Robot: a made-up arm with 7 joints. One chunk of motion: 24 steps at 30 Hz.
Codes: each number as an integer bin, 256 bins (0 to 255) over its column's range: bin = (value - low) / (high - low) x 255, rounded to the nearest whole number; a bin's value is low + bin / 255 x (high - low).
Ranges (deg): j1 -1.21..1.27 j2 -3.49..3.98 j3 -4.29..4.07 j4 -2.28..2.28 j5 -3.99..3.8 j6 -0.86..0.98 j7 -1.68..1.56
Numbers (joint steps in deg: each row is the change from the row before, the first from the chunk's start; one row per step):
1: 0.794 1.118 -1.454 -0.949 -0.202 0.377 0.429
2: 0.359 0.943 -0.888 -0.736 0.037 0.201 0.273
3: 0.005 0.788 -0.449 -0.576 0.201 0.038 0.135
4: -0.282 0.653 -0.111 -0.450 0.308 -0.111 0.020
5: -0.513 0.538 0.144 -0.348 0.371 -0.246 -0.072
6: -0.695 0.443 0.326 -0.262 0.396 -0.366 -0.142
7: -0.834 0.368 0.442 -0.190 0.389 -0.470 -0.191
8: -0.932 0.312 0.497 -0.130 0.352 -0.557 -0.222
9: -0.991 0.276 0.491 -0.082 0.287 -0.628 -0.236
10: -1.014 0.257 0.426 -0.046 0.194 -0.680 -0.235
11: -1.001 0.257 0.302 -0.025 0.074 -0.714 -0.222
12: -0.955 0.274 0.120 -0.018 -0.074 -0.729 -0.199
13: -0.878 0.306 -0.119 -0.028 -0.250 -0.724 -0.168
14: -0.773 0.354 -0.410 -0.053 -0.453 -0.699 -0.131
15: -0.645 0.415 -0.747 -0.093 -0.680 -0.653 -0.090
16: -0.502 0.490 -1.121 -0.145 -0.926 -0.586 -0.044
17: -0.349 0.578 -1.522 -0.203 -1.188 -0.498 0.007
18: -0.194 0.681 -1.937 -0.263 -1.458 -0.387 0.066
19: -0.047 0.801 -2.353 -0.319 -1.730 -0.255 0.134
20: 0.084 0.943 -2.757 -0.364 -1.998 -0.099 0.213
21: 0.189 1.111 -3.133 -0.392 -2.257 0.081 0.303
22: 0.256 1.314 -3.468 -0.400 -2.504 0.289 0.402
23: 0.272 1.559 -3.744 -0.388 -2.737 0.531 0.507
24: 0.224 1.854 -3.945 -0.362 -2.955 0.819 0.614
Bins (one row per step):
1: 206 157 87 74 124 171 166
2: 161 151 104 86 132 147 154
3: 125 146 117 95 137 124 143
4: 95 141 127 102 141 104 134
5: 72 138 135 108 143 85 127
6: 53 134 141 113 144 68 121
7: 39 132 144 117 143 54 117
8: 29 130 146 120 142 42 115
9: 23 129 146 123 140 32 114
10: 20 128 144 125 137 25 114
11: 21 128 140 126 133 20 115
12: 26 128 135 126 128 18 117
13: 34 130 127 126 122 19 119
14: 45 131 118 125 116 22 122
15: 58 133 108 122 108 29 125
16: 73 136 97 119 100 38 129
17: 89 139 84 116 92 50 133
18: 104 142 72 113 83 66 137
19: 120 146 59 110 74 84 143
20: 133 151 47 107 65 105 149
21: 144 157 35 106 57 130 156
22: 151 164 25 105 49 159 164
23: 152 172 17 106 41 193 172
24: 147 182 11 107 34 233 181

